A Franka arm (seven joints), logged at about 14 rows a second.
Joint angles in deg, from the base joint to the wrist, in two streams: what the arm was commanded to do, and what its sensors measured. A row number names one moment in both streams.
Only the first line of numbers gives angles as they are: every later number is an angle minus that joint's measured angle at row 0.
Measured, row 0:
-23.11, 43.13, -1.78, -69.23, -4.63, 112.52, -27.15
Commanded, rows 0 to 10:
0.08, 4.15, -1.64, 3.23, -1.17, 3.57, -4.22
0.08, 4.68, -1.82, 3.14, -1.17, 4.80, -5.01
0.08, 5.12, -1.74, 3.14, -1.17, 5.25, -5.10
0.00, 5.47, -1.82, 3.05, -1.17, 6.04, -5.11
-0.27, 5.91, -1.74, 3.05, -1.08, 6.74, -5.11
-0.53, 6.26, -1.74, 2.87, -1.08, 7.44, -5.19
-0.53, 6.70, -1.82, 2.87, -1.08, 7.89, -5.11
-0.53, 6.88, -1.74, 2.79, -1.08, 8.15, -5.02
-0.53, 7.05, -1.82, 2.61, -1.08, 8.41, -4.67
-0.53, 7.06, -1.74, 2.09, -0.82, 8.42, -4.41
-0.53, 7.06, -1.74, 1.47, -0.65, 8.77, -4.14
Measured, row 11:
-0.02, 6.37, -2.05, 0.84, -0.62, 7.93, -3.98
